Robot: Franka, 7 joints.
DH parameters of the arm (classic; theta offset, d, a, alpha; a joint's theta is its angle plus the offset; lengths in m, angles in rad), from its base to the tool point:
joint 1: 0 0.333 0 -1.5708
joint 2: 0 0 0 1.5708
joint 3: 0 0.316 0.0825 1.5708
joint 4: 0 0 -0.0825 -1.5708
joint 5: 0 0.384 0 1.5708
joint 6: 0 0 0.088 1.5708
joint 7: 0 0.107 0 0
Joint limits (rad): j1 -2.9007..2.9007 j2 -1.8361..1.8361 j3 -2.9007..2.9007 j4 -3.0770..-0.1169 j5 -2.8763..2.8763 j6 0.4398..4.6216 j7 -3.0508..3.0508
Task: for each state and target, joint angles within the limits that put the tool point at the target. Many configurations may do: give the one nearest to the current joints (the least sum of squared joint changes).
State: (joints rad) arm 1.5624 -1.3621 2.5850 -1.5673 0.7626 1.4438 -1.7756
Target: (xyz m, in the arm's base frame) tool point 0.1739 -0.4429 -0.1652
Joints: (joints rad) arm 2.0352 -1.4782 2.9007 -1.3573 0.8872 1.5072 -1.7756
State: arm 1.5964 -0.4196 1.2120 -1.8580 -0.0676 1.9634 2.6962
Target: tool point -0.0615 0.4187 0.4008
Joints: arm 1.0533 -0.3080 0.6874 -2.3632 -0.1553 1.7852 2.6962
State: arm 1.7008 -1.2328 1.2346 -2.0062 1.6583 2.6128 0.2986
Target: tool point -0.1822 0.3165 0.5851
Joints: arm 1.2292 -1.0126 0.7782 -2.5450 1.6949 2.7526 0.2986
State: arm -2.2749 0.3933 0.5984 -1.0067 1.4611 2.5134 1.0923
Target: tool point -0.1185 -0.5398 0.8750
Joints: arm -2.3213 -0.0323 0.5421 -1.3206 1.4766 2.5489 1.0923
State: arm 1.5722 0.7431 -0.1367 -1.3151 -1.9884 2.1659 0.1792
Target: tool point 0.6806 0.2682 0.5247
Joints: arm 0.9294 0.5485 -0.6447 -1.4325 -1.9579 2.0647 0.1792
